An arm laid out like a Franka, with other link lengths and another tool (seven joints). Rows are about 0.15 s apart.
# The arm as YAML. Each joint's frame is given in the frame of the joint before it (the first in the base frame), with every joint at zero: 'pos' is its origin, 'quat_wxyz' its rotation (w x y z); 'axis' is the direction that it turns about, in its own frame. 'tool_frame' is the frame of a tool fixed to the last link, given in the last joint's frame.
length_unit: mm
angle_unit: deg
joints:
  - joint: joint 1
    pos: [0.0, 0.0, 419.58]
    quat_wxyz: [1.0, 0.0, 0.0, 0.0]
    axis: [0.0, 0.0, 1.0]
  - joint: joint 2
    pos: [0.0, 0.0, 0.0]
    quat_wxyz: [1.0, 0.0, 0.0, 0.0]
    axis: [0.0, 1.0, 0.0]
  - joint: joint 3
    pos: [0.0, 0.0, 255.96]
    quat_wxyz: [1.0, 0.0, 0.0, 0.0]
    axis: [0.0, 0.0, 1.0]
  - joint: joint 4
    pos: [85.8, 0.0, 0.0]
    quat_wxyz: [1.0, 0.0, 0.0, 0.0]
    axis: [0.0, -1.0, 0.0]
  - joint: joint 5
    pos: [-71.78, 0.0, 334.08]
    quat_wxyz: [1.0, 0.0, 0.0, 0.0]
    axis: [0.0, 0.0, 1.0]
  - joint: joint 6
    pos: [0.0, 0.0, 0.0]
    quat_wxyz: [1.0, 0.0, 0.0, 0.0]
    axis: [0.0, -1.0, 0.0]
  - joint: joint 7
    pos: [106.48, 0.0, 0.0]
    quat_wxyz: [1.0, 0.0, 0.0, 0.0]
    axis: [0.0, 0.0, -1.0]
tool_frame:
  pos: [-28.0, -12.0, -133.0]
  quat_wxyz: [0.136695, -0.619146, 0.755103, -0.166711]
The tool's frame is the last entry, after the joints.
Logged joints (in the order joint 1, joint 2, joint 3, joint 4, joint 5, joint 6, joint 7), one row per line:
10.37 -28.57 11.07 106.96 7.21 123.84 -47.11
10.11 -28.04 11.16 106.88 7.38 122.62 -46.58
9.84 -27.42 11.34 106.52 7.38 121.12 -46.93
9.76 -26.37 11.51 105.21 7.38 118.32 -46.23
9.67 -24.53 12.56 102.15 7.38 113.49 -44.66
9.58 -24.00 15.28 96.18 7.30 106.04 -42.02
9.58 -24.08 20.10 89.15 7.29 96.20 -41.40
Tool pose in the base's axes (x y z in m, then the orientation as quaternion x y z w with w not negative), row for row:
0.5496 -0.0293 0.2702 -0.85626 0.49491 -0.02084 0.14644
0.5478 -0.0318 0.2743 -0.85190 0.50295 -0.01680 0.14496
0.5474 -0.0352 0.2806 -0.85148 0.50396 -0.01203 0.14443
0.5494 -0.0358 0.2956 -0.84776 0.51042 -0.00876 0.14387
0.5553 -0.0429 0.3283 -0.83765 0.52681 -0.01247 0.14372
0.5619 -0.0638 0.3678 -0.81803 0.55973 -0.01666 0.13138
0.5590 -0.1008 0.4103 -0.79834 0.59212 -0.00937 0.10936
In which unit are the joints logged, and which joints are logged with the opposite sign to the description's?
The joints are logged in degrees. Opposite sign: joint 2, joint 3, joint 4.
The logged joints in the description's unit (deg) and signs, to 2 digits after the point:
10.37 28.57 -11.07 -106.96 7.21 123.84 -47.11
10.11 28.04 -11.16 -106.88 7.38 122.62 -46.58
9.84 27.42 -11.34 -106.52 7.38 121.12 -46.93
9.76 26.37 -11.51 -105.21 7.38 118.32 -46.23
9.67 24.53 -12.56 -102.15 7.38 113.49 -44.66
9.58 24.00 -15.28 -96.18 7.30 106.04 -42.02
9.58 24.08 -20.10 -89.15 7.29 96.20 -41.40

